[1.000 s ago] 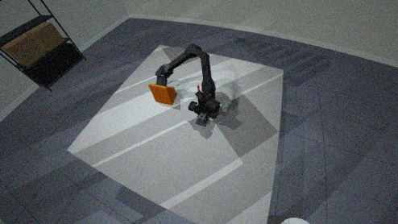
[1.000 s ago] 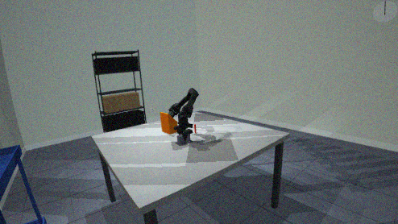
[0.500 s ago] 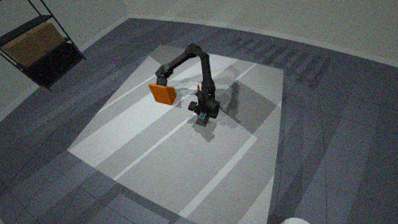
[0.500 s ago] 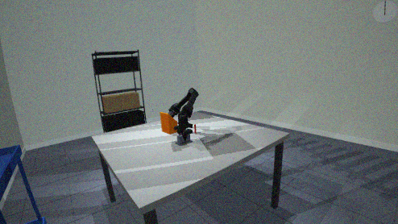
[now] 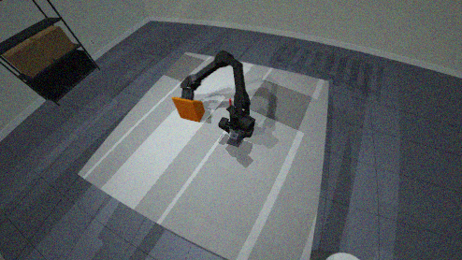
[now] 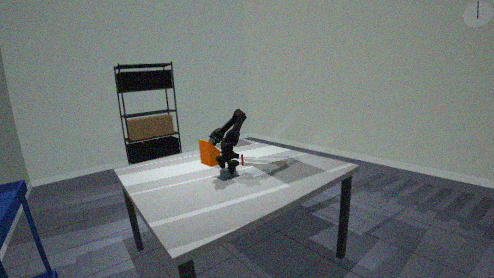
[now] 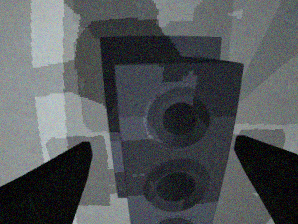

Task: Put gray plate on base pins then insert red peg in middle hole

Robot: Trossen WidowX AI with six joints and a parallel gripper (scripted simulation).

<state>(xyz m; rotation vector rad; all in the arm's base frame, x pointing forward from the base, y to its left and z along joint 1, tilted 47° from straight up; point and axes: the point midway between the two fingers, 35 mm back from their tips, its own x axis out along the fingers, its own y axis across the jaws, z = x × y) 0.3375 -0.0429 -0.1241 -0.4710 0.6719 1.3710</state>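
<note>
Now: gripper tip 2 cm below the gray plate. Round my gripper tip: base: 1 cm below; then red peg: 9 cm behind, 22 cm to the left, 2 cm above.
</note>
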